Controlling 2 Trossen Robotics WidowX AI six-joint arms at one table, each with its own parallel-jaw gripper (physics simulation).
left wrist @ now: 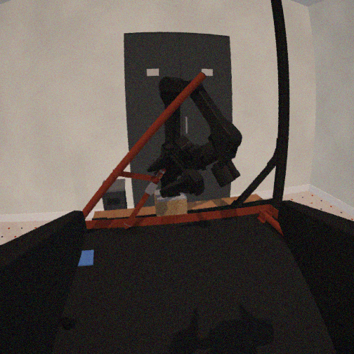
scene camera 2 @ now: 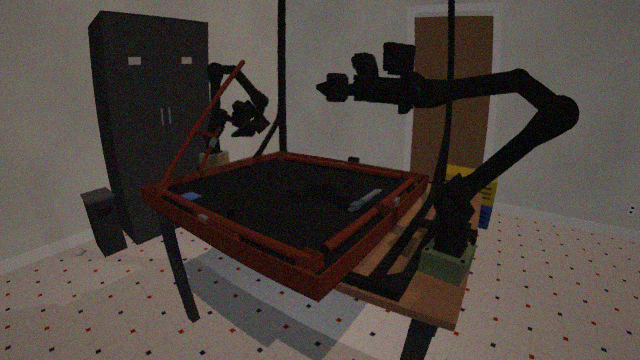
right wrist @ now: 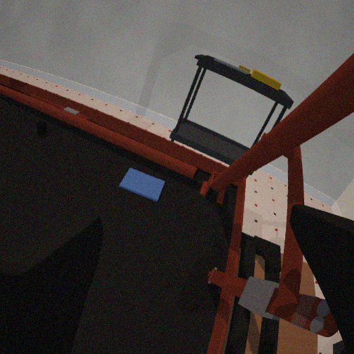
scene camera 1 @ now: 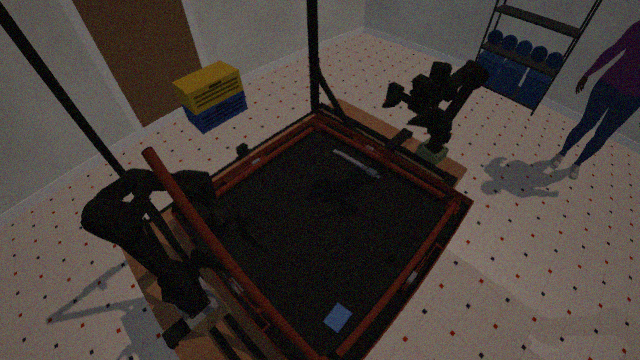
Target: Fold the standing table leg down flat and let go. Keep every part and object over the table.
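Pixels of known places: left gripper, fingertip midpoint: (scene camera 1: 395, 114); right gripper, fingertip midpoint: (scene camera 2: 222, 131) (scene camera 1: 250, 260); left arm's base, link origin: (scene camera 2: 450, 247) (scene camera 1: 433, 147); right arm's base, link origin: (scene camera 2: 213, 152) (scene camera 1: 195, 301).
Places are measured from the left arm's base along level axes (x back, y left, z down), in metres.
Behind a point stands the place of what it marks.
Note:
The standing red leg (scene camera 1: 192, 214) @(z -0.356, x -0.890, y 0.010 m) (scene camera 2: 204, 122) @(z -0.217, x -0.864, y 0.119 m) (left wrist: 145, 142) (right wrist: 300, 120) slants up from one corner of the upturned table (scene camera 1: 320, 225) @(z 0.016, x -0.597, y -0.010 m) (scene camera 2: 250, 255) @(z -0.003, x -0.293, y 0.298 m). Its hinged brace (left wrist: 142, 204) (right wrist: 295, 210) has a grey sleeve (right wrist: 259, 295). Other red legs (scene camera 1: 400, 275) (scene camera 2: 370, 215) lie flat along the rim. My right gripper (scene camera 2: 230, 126) @(z -0.170, x -0.842, y 0.053 m) (right wrist: 199, 221) is open and empty beside the standing leg and brace, over that side rim. In scene camera 1 its fingers are hard to make out. My left gripper (scene camera 1: 397, 109) @(z -0.318, x -0.351, y 0.002 m) (scene camera 2: 320, 87) @(z -0.318, x -0.351, y 0.002 m) (left wrist: 183, 217) is open and empty, high above the opposite side.
A blue patch (scene camera 1: 338, 317) @(z 0.005, x -0.736, y 0.251 m) (scene camera 2: 191, 196) @(z 0.005, x -0.724, y 0.251 m) (left wrist: 86, 258) (right wrist: 143, 184) lies on the dark panel near the standing leg's foot corner. A grey bar (scene camera 1: 356, 163) @(z 0.008, x -0.325, y -0.137 m) (scene camera 2: 365, 200) @(z 0.009, x -0.309, y -0.118 m) lies near the left arm's side. Black frame posts (scene camera 1: 313, 55) @(z -0.254, x -0.218, y -0.551 m) (scene camera 2: 282, 75) @(z -0.400, x -1.053, y -0.425 m) rise behind the table.

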